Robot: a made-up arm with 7 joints. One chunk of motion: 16 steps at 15 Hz.
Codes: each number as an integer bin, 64 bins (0 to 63) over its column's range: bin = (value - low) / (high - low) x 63, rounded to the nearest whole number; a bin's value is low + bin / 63 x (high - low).
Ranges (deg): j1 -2.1..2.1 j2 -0.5..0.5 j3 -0.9..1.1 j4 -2.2..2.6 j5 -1..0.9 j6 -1.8..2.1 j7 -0.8..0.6
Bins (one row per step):
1: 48 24 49 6 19 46 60
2: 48 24 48 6 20 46 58
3: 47 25 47 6 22 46 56
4: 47 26 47 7 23 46 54
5: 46 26 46 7 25 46 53
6: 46 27 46 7 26 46 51
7: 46 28 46 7 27 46 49
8: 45 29 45 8 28 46 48
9: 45 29 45 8 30 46 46
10: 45 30 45 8 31 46 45
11: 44 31 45 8 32 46 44
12: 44 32 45 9 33 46 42
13: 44 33 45 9 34 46 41
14: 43 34 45 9 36 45 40
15: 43 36 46 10 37 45 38
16: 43 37 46 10 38 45 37
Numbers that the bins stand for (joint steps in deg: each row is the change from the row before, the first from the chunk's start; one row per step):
1: 1.100 -0.119 0.656 -1.743 -0.427 1.048 0.533
2: 1.100 -0.119 0.624 -1.743 -0.397 1.048 0.489
3: 1.033 -0.103 0.592 -1.743 -0.337 1.048 0.444
4: 1.033 -0.087 0.592 -1.667 -0.306 1.048 0.400
5: 0.967 -0.087 0.560 -1.667 -0.246 1.048 0.378
6: 0.967 -0.071 0.560 -1.667 -0.216 1.048 0.333
7: 0.967 -0.056 0.560 -1.667 -0.186 1.048 0.289
8: 0.900 -0.040 0.529 -1.590 -0.156 1.048 0.267
9: 0.900 -0.040 0.529 -1.590 -0.095 1.048 0.222
10: 0.900 -0.024 0.529 -1.590 -0.065 1.048 0.200
11: 0.833 -0.008 0.529 -1.590 -0.035 1.048 0.178
12: 0.833 0.008 0.529 -1.514 -0.005 1.048 0.133
13: 0.833 0.024 0.529 -1.514 0.025 1.048 0.111
14: 0.767 0.040 0.529 -1.514 0.086 0.986 0.089
15: 0.767 0.071 0.560 -1.438 0.116 0.986 0.044
16: 0.767 0.087 0.560 -1.438 0.146 0.986 0.022

